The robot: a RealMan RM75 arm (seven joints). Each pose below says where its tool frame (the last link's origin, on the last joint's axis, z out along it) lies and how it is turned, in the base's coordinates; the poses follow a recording.
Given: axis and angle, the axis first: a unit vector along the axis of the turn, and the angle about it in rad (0 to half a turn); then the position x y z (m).
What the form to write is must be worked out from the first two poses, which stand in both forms.
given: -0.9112, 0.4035, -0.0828, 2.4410, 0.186, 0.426, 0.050
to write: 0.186, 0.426, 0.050, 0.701, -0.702, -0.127, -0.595, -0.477, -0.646
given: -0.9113, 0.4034, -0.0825, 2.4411, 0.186, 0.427, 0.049
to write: 0.186, 0.427, 0.049, 0.701, -0.702, -0.127, -0.595, -0.477, -0.646
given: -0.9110, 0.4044, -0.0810, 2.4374, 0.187, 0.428, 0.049
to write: 0.187, 0.428, 0.049, 0.700, -0.702, -0.132, -0.597, -0.474, -0.648
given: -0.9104, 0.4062, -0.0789, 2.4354, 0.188, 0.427, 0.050
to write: 0.188, 0.427, 0.050, 0.699, -0.702, -0.137, -0.600, -0.470, -0.647
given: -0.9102, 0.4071, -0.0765, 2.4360, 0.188, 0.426, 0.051
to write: 0.188, 0.426, 0.051, 0.698, -0.702, -0.141, -0.603, -0.469, -0.645
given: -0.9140, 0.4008, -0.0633, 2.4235, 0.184, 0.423, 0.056
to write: 0.184, 0.423, 0.056, 0.711, -0.684, -0.162, -0.601, -0.471, -0.646
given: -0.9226, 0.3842, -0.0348, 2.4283, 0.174, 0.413, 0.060
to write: 0.174, 0.413, 0.060, 0.739, -0.645, -0.195, -0.600, -0.497, -0.627
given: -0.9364, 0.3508, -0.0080, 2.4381, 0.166, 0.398, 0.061
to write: 0.166, 0.398, 0.061, 0.783, -0.584, -0.214, -0.574, -0.546, -0.611
